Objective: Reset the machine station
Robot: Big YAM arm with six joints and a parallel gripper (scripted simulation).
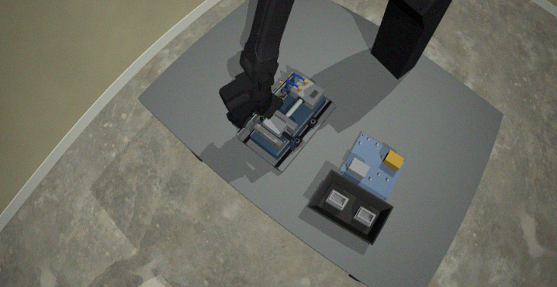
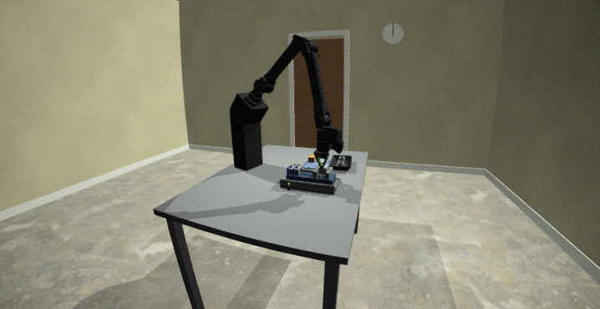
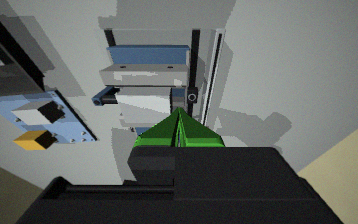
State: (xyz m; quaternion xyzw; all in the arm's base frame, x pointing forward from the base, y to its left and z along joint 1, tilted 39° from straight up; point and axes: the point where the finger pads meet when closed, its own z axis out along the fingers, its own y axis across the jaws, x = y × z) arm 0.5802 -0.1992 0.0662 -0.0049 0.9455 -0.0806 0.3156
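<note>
My hand is 30 mm past the moving jaw, 40 mm to the right of it and 50 mm above it. From my hand the other things lie so: blue infeed plate: 100 mm behind, 370 mm to the left, 120 mm below; then fixed jaw: 30 mm ahead, 40 mm to the left, 50 mm below; then white rod: 80 mm behind, 50 mm to the left, 50 mm below.
</note>
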